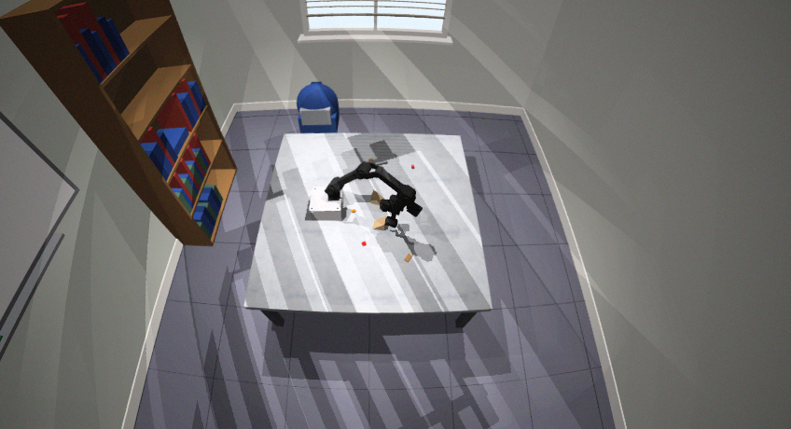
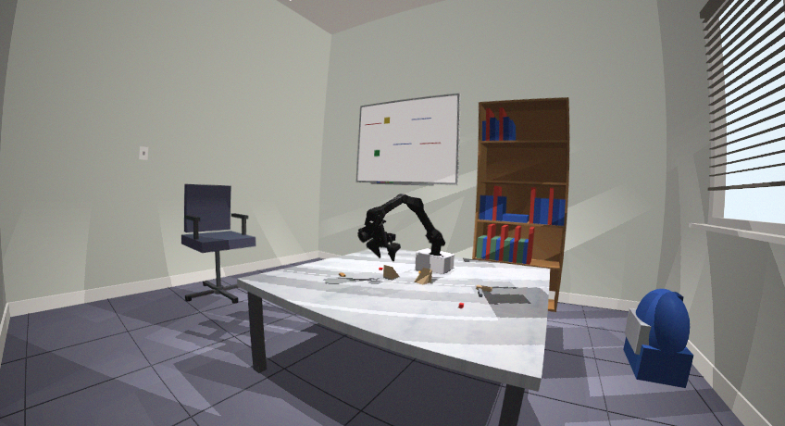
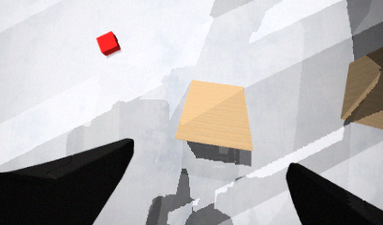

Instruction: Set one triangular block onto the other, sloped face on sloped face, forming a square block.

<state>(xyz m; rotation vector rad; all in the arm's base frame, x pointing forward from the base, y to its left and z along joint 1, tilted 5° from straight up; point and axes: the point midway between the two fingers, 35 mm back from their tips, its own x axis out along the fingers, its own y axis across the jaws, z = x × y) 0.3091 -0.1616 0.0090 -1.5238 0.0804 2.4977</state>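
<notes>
Now: the wooden triangular block 2 cm behind my gripper tip, 1 cm to the left of it and 8 cm below it. Round my gripper tip: red cube (13 cm behind, 11 cm to the right, 9 cm below); then grey bar (49 cm to the left, 9 cm below); then orange block (19 cm behind, 12 cm to the left, 9 cm below).
</notes>
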